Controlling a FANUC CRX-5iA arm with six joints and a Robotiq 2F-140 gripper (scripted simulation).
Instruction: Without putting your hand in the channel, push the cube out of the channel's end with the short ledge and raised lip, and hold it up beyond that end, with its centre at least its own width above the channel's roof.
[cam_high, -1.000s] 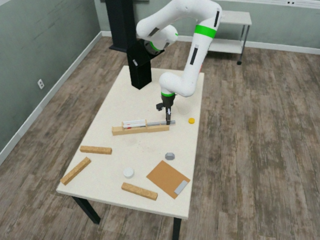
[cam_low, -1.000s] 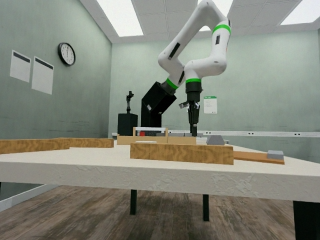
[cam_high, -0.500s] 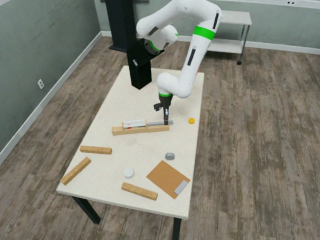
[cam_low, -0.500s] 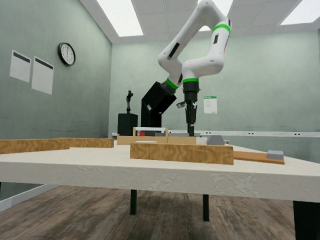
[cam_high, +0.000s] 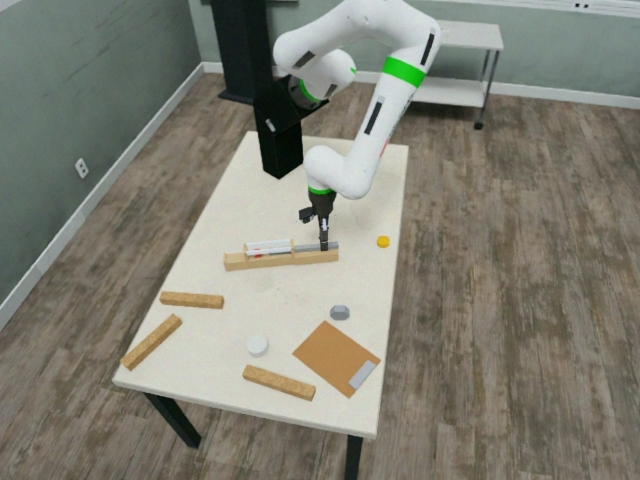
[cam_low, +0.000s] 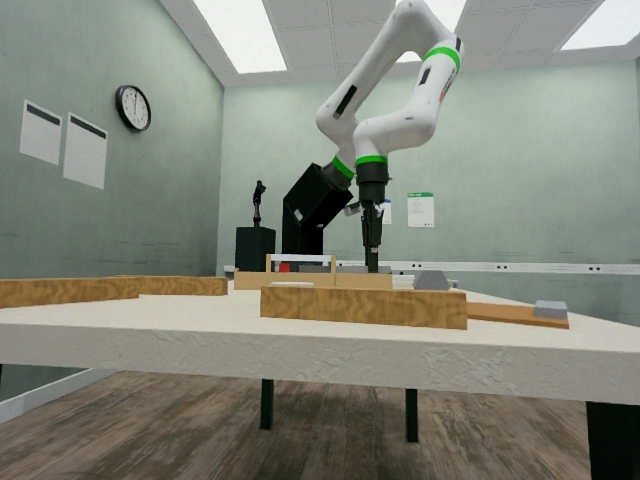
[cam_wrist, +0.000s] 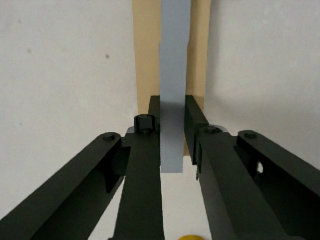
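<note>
Now: hand 11 cm short of the channel, 17 cm to the left of it and 3 cm above it. The rest, counted from my hand: red cube (13 cm ahead, 21 cm to the right, 3 cm below); then yellow disc (16 cm behind, 18 cm to the left, 7 cm below); then flat grey stick (3 cm below).
</note>
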